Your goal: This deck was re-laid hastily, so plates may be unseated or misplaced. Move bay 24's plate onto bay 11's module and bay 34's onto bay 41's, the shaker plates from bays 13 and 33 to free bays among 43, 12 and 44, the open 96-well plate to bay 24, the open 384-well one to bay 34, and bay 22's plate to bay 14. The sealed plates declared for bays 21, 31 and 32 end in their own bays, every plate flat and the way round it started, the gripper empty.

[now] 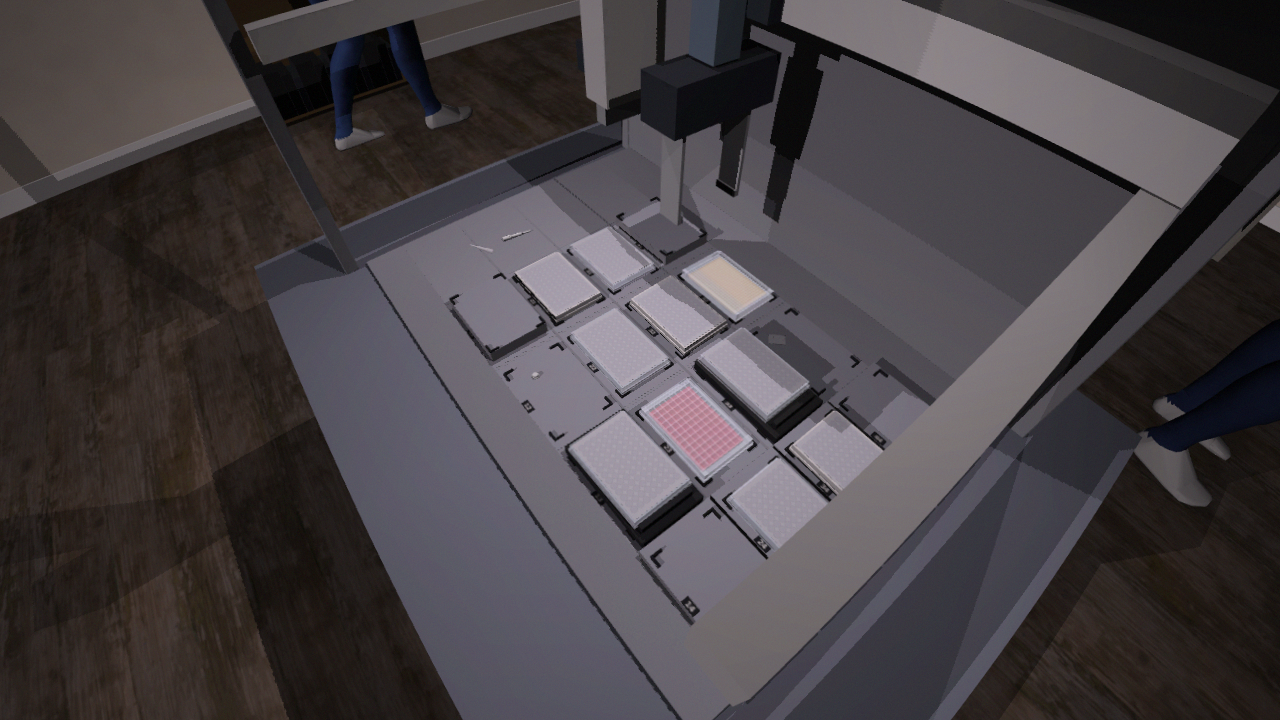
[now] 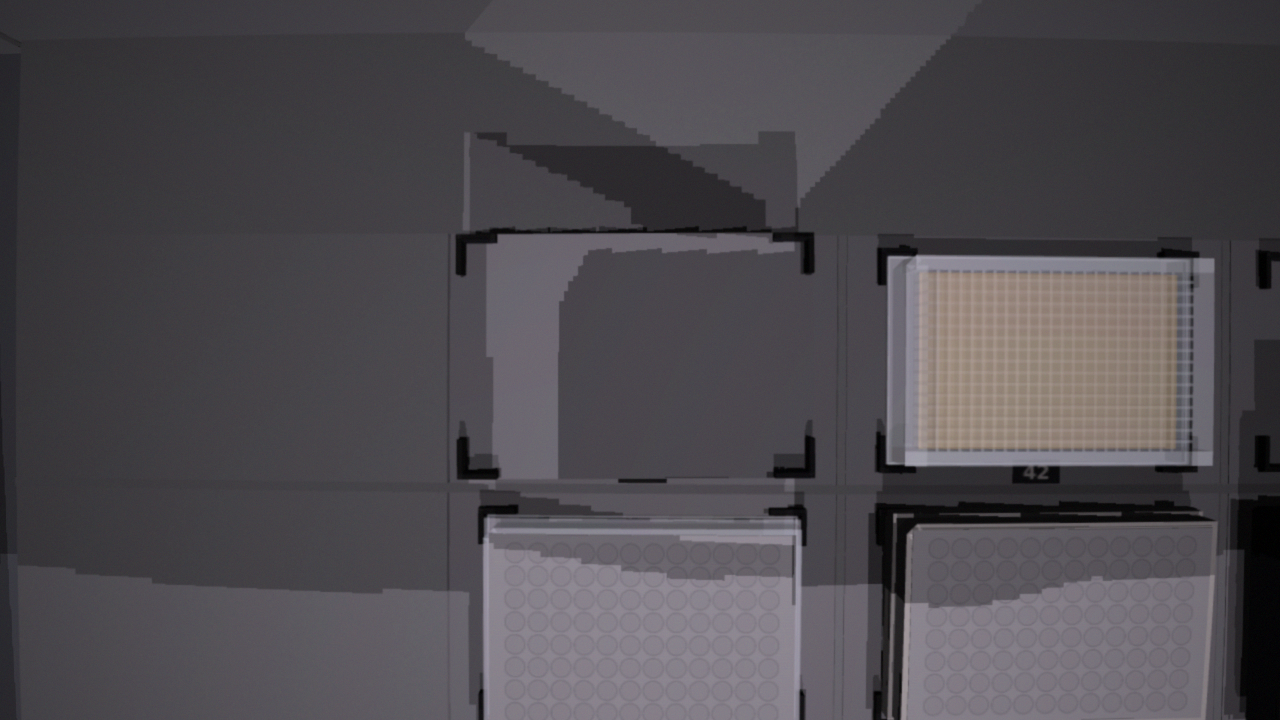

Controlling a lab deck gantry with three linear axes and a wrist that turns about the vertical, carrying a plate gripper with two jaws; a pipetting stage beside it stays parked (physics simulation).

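Frame: origin at the robot's base, x up, y left, z back, level; metres.
Seen in the pictures: gripper, between the fingertips: (image 1: 699, 203); robot's base, origin of its link: (image 1: 455, 308).
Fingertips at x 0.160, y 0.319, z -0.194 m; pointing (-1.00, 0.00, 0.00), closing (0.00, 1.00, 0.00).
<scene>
Pixels of each thing's top centre, then the offset from my fingertips to it. "*": a spot on its surface instead.
- bay 41's bare module, a spot on its surface: (image 2: 680, 376) (image 1: 663, 232) * dx -0.141, dy +0.038, dz +0.116 m
- open tan 384-well plate, centre of its top: (image 2: 1062, 361) (image 1: 727, 280) dx -0.146, dy +0.045, dz -0.034 m
- open pink 96-well plate, centre of its top: (image 1: 696, 423) dx -0.146, dy -0.169, dz -0.198 m
- bay 13, a spot on its surface: (image 1: 629, 467) * dx -0.124, dy -0.280, dz -0.204 m
- bay 33, a spot on its surface: (image 1: 747, 368) * dx -0.123, dy -0.070, dz -0.187 m
- bay 22, a spot on its surface: (image 1: 619, 347) * dx -0.146, dy -0.171, dz -0.038 m
- bay 24, a spot on its surface: (image 1: 776, 501) * dx -0.131, dy -0.173, dz -0.339 m
- bay 34, a spot on its surface: (image 1: 836, 447) * dx -0.131, dy -0.064, dz -0.338 m
- bay 21, a spot on its surface: (image 1: 557, 282) * dx -0.146, dy -0.169, dz +0.128 m
- bay 31, a spot on its surface: (image 2: 642, 626) (image 1: 613, 253) * dx -0.146, dy -0.059, dz +0.129 m
- bay 32, a spot on its surface: (image 2: 1060, 635) (image 1: 676, 310) * dx -0.144, dy -0.063, dz -0.034 m
- Bay 11's module, a spot on its surface: (image 1: 496, 313) * dx -0.141, dy -0.279, dz +0.125 m
- small pale cap, centre of its top: (image 1: 535, 374) dx -0.156, dy -0.287, dz +0.003 m
- flat grey piece, centre of its top: (image 1: 776, 339) dx -0.159, dy +0.027, dz -0.160 m
- Bay 14, a spot on its surface: (image 1: 702, 559) * dx -0.145, dy -0.279, dz -0.333 m
My gripper (image 1: 700, 205) is open and empty above bay 41's bare module (image 1: 660, 234) (image 2: 680, 376). The open tan 384-well plate (image 1: 726, 284) (image 2: 1047, 358) is in bay 42, the open pink 96-well plate (image 1: 698, 425) in bay 23. Shaker plates are in bay 13 (image 1: 629, 467) and bay 33 (image 1: 747, 368). Pale plates are in bay 22 (image 1: 619, 347), bay 24 (image 1: 776, 501), bay 34 (image 1: 836, 447), bay 21 (image 1: 557, 282), bay 31 (image 1: 611, 255) (image 2: 642, 626) and bay 32 (image 1: 675, 311) (image 2: 1060, 635). I cannot tell whether bay 32's plate is fully seated. Bay 11's module (image 1: 496, 313) is bare.
A small pale cap (image 1: 536, 375) lies in bay 12 and a flat grey piece (image 1: 776, 339) near bay 43. Two thin pale pieces (image 1: 516, 234) (image 1: 481, 247) lie beyond bay 21. Bay 14 (image 1: 702, 559) holds no plate. A pale frame beam (image 1: 939, 420) partly hides the near right bays.
</scene>
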